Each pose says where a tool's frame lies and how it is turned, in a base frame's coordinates. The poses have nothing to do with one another.
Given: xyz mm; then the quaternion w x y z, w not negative.
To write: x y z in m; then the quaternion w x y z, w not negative. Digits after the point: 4 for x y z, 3 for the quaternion.
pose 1, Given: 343.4 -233.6 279.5 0.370 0.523 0.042 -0.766
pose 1, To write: 0.3434 -0.2336 0.2795 0.370 0.523 0.042 -0.766
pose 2, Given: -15.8 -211.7 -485.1 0.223 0.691 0.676 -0.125
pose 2, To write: -0.0158 -0.2117 -0.4851 0.223 0.691 0.676 -0.125
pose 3, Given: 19.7 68.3 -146.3 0.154 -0.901 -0.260 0.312
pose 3, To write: 0.0197 0.0683 -0.1463 0.154 -0.901 -0.260 0.312
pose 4, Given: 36.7 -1.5 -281.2 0.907 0.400 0.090 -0.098
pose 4, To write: 0.0367 -0.0015 -0.2812 0.907 0.400 0.090 -0.098
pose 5, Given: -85.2 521.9 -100.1 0.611 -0.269 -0.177 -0.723
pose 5, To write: -0.0852 0.5219 -0.1001 0.611 -0.269 -0.177 -0.723
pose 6, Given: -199.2 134.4 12.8 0.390 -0.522 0.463 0.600
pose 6, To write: -0.1992 0.1344 0.0128 0.390 -0.522 0.463 0.600
